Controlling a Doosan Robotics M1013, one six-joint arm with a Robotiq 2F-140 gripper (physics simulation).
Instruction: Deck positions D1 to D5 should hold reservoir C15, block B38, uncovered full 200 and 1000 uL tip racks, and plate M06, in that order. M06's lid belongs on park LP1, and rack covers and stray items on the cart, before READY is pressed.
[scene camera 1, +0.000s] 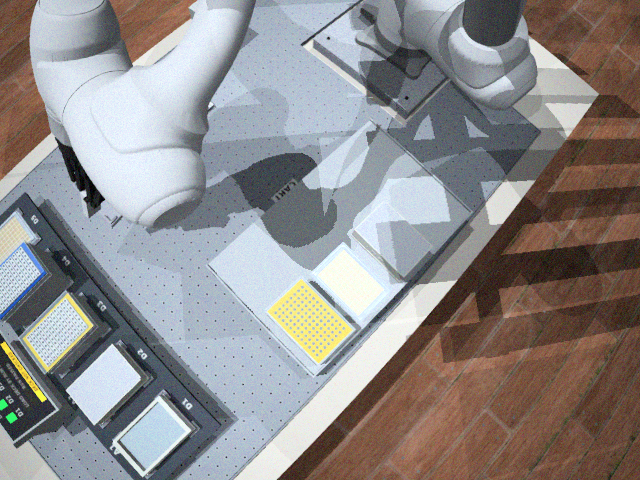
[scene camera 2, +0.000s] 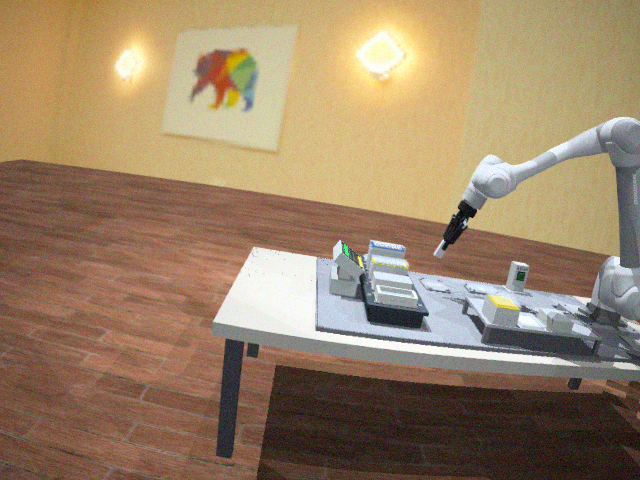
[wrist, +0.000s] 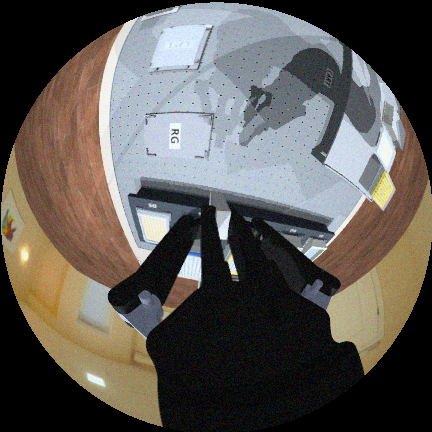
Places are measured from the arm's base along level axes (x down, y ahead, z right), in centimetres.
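Pixels of known places: gripper, between the fingertips: (scene camera 1: 92, 211) (scene camera 2: 437, 256) (wrist: 214, 201); arm's base, origin of its link: (scene camera 1: 403, 40) (scene camera 2: 602, 318).
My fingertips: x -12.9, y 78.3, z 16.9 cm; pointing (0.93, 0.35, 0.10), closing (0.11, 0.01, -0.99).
Observation:
Ahead of a thing's pixels: the offset from my fingertips to its middle. "spot": to the spot under its first point.
My gripper (scene camera 1: 92, 206) (scene camera 2: 439, 249) (wrist: 214, 201) is shut and empty, above the mat between the RG spot and the deck. On the deck (scene camera 1: 210, 413) (scene camera 2: 395, 316), D1 holds a pale-blue reservoir @[dx +7.3, dy +22.9, dz -34.1 cm] (scene camera 1: 154, 435) (scene camera 2: 397, 295), D2 a white block @[dx +6.8, dy +21.8, dz -21.8 cm] (scene camera 1: 105, 384), D3 a yellow-rimmed tip rack @[dx +3.0, dy +20.7, dz -9.4 cm] (scene camera 1: 57, 332) and D4 a blue-rimmed tip rack @[dx -0.1, dy +19.6, dz +3.1 cm] (scene camera 1: 19, 276) (scene camera 2: 387, 246). Both racks show uncovered tips. D5 holds a beige-welled plate @[dx +8.1, dy +18.4, dz +15.3 cm] (scene camera 1: 17, 235) (wrist: 154, 227). A clear lid @[dx +13.3, dy -28.1, dz +10.8 cm] (wrist: 181, 47) lies on LP1. The READY button cannot be made out.
The cart (scene camera 1: 245, 263) (scene camera 2: 542, 339) holds a yellow perforated item @[dx +5.7, dy -10.9, dz -42.3 cm] (scene camera 1: 311, 321) (scene camera 2: 501, 310), a cream-topped item @[dx +7.4, dy -21.6, dz -43.4 cm] (scene camera 1: 351, 281) and a grey box @[dx +6.6, dy -32.4, dz -44.6 cm] (scene camera 1: 392, 240) (scene camera 2: 555, 320). A tilted status panel @[spot: dx +3.3, dy +32.9, dz -13.4 cm] (scene camera 1: 31, 397) (scene camera 2: 347, 256) stands behind the deck; a small device @[spot: dx +7.3, dy -47.6, dz +15.0 cm] (scene camera 2: 516, 277) stands farther along.

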